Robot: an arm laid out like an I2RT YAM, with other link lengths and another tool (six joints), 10 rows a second.
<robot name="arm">
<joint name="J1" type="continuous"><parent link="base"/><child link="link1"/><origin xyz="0.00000 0.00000 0.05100" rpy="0.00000 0.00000 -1.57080"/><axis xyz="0 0 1"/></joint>
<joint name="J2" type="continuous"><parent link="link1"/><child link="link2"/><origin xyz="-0.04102 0.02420 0.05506" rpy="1.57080 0.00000 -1.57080"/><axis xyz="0 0 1"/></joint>
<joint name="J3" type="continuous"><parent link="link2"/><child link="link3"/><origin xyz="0.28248 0.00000 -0.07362" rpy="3.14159 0.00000 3.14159"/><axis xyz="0 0 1"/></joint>
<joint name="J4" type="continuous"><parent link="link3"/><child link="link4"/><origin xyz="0.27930 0.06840 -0.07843"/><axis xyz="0 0 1"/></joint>
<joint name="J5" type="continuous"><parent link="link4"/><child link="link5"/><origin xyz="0.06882 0.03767 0.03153" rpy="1.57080 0.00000 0.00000"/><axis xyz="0 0 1"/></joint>
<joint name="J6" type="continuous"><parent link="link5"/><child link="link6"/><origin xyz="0.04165 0.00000 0.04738" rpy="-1.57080 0.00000 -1.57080"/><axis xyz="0 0 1"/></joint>
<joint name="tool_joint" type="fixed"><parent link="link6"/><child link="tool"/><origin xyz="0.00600 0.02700 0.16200" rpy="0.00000 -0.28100 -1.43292"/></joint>
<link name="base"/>
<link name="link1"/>
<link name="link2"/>
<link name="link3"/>
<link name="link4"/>
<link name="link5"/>
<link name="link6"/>
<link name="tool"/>
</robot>
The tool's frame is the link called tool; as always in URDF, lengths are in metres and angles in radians. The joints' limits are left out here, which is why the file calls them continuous.
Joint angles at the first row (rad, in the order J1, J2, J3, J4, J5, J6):
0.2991 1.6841 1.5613 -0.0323 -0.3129 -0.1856
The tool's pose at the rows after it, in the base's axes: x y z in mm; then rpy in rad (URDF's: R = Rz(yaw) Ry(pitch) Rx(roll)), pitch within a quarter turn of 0, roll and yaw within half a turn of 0:
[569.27, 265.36, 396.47, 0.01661, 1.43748, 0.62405]
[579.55, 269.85, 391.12, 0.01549, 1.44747, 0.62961]
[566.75, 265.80, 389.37, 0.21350, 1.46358, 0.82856]
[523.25, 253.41, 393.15, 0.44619, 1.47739, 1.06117]
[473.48, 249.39, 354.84, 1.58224, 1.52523, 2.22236]
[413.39, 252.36, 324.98, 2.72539, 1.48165, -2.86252]
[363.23, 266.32, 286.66, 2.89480, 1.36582, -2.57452]
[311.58, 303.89, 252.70, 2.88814, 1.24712, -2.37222]
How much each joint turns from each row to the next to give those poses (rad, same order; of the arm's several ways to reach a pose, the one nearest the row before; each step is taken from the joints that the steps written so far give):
0.0000 0.0783 0.0921 -0.0137 0.0076 0.0030
0.0000 0.0431 0.0431 -0.0108 -0.0061 -0.0045
-0.0015 -0.0457 -0.0441 -0.0213 -0.0061 0.0137
0.0015 -0.1558 -0.1406 -0.0368 -0.0016 0.0108
0.0184 -0.1554 -0.2022 -0.0430 -0.0030 -0.0244
0.0429 -0.1628 -0.1588 -0.0903 -0.0016 -0.0399
0.0429 -0.0708 -0.0753 -0.1319 -0.0565 -0.0641
0.0919 0.0274 0.0013 -0.1289 -0.0830 -0.0937

